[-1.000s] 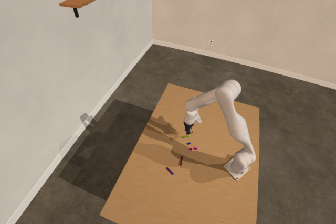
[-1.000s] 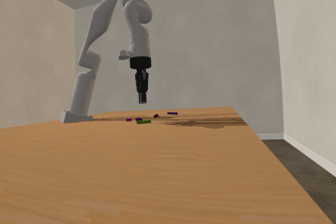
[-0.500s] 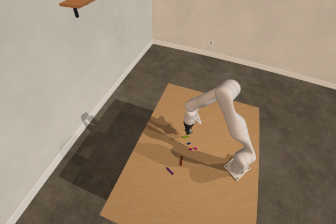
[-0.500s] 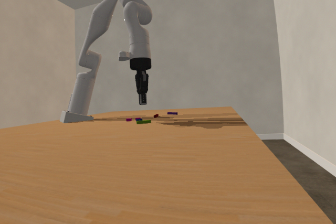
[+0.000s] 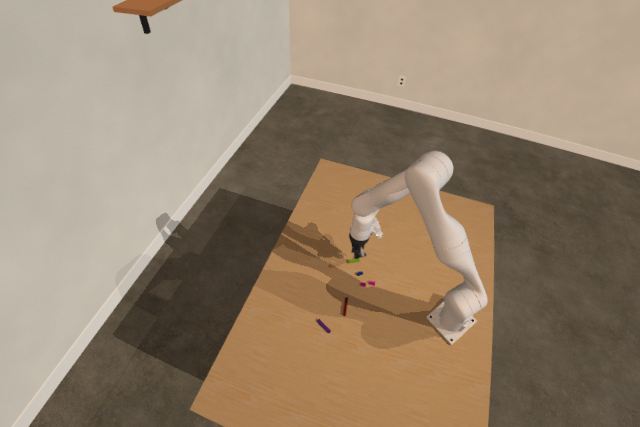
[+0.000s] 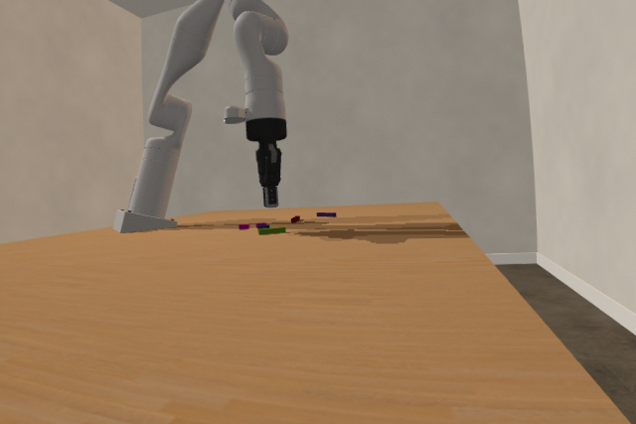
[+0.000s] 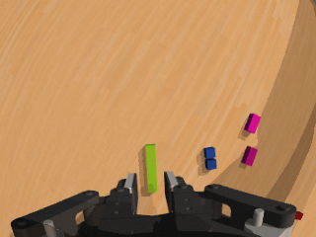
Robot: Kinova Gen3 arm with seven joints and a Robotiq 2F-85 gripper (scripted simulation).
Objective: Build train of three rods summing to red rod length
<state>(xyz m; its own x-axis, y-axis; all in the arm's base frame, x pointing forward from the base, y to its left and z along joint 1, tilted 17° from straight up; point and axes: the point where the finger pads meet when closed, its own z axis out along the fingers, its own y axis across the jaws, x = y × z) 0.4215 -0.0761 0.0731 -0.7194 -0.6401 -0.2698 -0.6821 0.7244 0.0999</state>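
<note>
My hand is 6 cm above the lime-green rod. Round my hand: red rod (19 cm to the left, 6 cm below, 6 cm behind); purple rod (30 cm to the left, 6 cm below, 3 cm behind).
</note>
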